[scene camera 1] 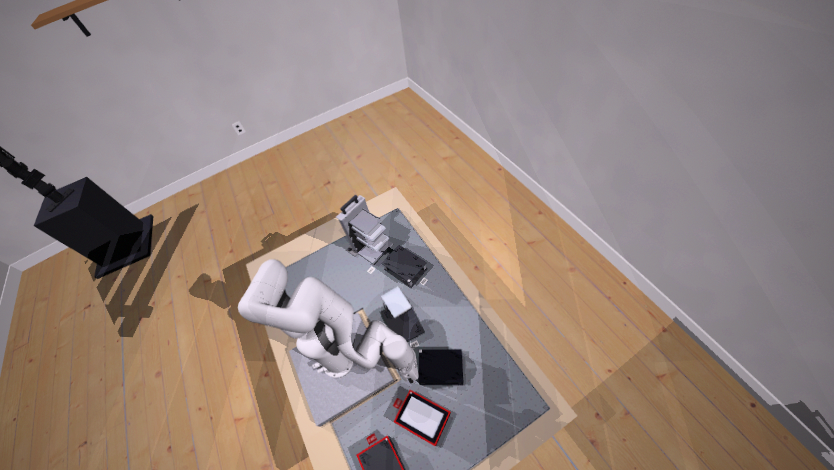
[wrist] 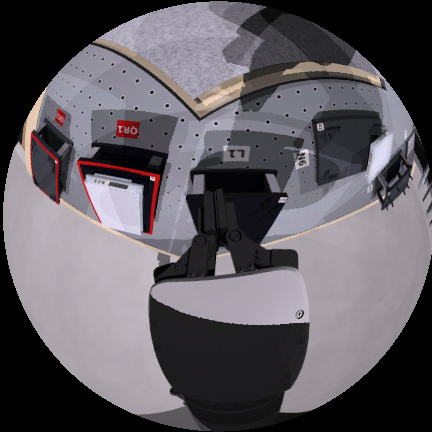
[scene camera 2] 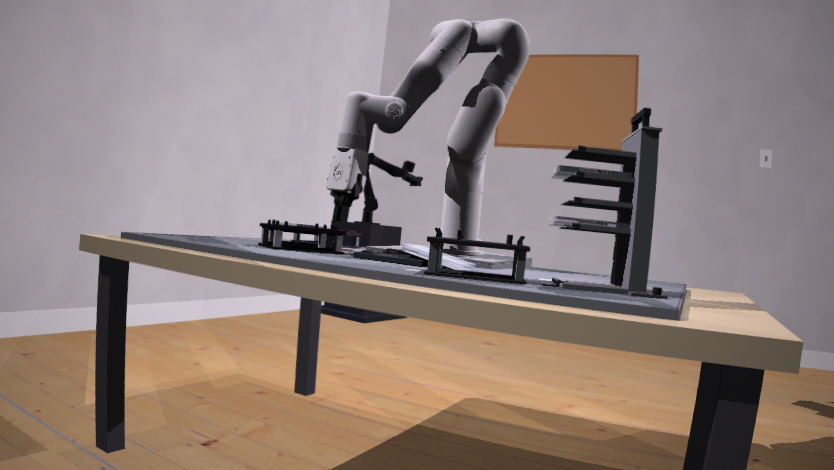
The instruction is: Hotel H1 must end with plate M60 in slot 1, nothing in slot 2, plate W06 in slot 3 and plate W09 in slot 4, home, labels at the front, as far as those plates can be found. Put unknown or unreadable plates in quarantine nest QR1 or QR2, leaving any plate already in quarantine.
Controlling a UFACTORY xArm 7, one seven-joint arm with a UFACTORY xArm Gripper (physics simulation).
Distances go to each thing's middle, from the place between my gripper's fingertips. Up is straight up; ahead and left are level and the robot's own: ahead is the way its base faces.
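Labels:
Dark N6 nest (scene camera 1: 407, 324): 200 mm to the left of my hand, 60 mm below it, 40 mm ahead of it.

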